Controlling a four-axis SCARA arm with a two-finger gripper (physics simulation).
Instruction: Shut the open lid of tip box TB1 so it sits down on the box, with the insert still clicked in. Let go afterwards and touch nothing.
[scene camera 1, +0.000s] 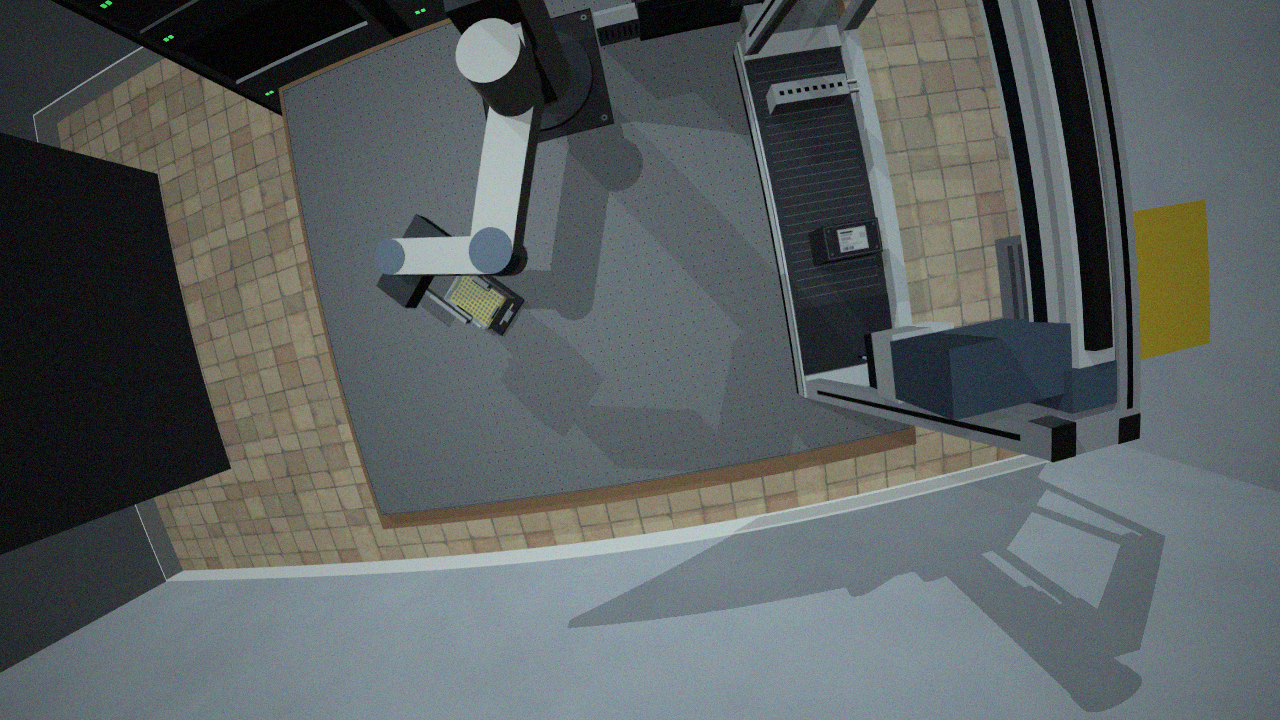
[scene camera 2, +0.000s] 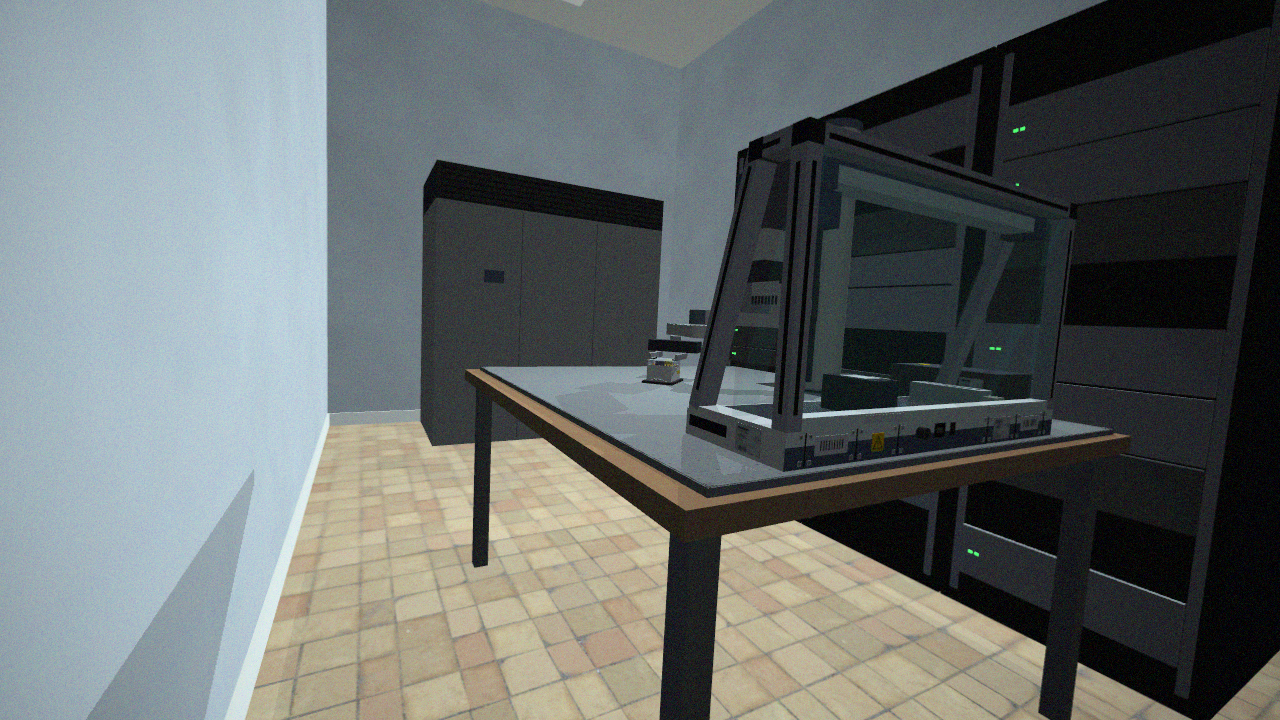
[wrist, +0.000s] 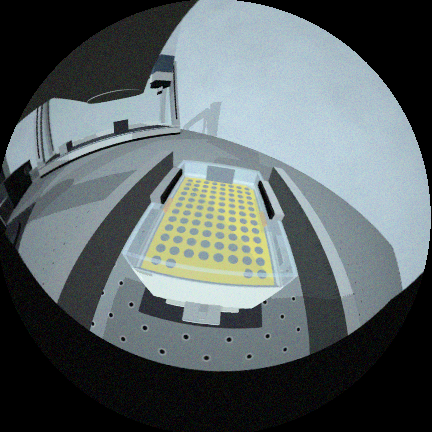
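Pixels of known places: gripper, fingertip midpoint: (scene camera 1: 479, 304) (scene camera 2: 662, 357) (wrist: 221, 166); arm's base at its link origin: (scene camera 1: 542, 83).
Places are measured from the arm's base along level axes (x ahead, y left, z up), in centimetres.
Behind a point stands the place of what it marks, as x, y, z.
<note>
Tip box TB1 (scene camera 1: 480, 302) @(49.7, -21.7, 9.0) (scene camera 2: 664, 371) @(51.6, -17.9, 5.5) (wrist: 200, 290) @(43.9, -27.2, 6.1), with a white body, stands on the grey table mat (scene camera 1: 626, 358) @(69.0, 6.8, 1.3). Its perforated yellow insert (scene camera 1: 474, 297) @(48.1, -23.9, 7.0) (wrist: 212, 225) @(47.4, -24.3, 7.0) looks level inside. A clear lid (wrist: 139, 241) @(42.3, -24.4, 8.9) lies over the insert and looks down on the box; a small gap at its rim cannot be ruled out. A grey latch tab (wrist: 202, 312) @(43.5, -28.1, 3.1) shows at the near end. My gripper (scene camera 1: 472, 293) @(50.2, -21.7, 10.0) (scene camera 2: 665, 356) @(50.2, -21.7, 10.0) (wrist: 221, 166) @(50.2, -21.7, 10.0) is shut to its narrow stance, with its black pads beside the two long sides near the far end. Nothing is gripped; whether the pads touch is unclear.
The arm's outer link (scene camera 1: 438, 256) @(41.0, -22.3, 21.1) reaches over the mat beside the box. A framed machine (scene camera 1: 881, 223) @(50.2, 67.5, 7.9) (scene camera 2: 799, 268) @(84.9, 70.5, 30.7) stands at the table's far side, holding a black labelled module (scene camera 1: 852, 240) @(53.3, 57.3, 13.3), a blue block (scene camera 1: 975, 362) @(71.8, 49.6, 50.1) and a white perforated strip (scene camera 1: 810, 90) @(20.9, 56.3, 10.7).
</note>
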